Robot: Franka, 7 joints.
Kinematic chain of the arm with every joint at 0, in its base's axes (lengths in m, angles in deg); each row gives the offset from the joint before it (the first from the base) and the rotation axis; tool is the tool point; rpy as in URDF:
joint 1: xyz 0 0 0.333 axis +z
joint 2: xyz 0 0 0 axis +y
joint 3: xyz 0 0 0.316 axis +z
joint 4: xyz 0.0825 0 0 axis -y
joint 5: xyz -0.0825 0 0.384 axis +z
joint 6: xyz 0 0 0 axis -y
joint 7: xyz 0.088 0 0 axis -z
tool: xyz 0 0 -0.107 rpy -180 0 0
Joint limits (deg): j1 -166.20..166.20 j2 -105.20..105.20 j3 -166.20..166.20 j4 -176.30..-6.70 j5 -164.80..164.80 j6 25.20..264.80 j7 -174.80..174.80
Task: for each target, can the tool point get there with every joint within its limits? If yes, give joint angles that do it. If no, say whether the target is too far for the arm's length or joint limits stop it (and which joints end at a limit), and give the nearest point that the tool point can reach.
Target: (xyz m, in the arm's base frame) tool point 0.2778 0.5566 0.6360
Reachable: yes | joints 129.71 63.00 -106.20 -106.50 -4.84 189.99 -104.47
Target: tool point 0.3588 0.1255 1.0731
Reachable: yes | joints 112.39 -17.08 -65.58 -49.39 -102.57 150.40 104.91
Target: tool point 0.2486 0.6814 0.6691
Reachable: yes | joints 116.35 62.21 -98.73 -67.09 105.94 133.52 -82.93
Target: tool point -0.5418 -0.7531 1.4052
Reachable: no: too far | nearest point -0.3278 -0.4557 0.9817 | short by 0.560 m
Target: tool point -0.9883 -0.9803 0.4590
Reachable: no: too far | nearest point -0.6066 -0.6017 0.4103 | short by 0.540 m
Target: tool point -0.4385 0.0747 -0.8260
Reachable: no: too far | nearest point -0.3614 0.0701 -0.3538 | short by 0.479 m
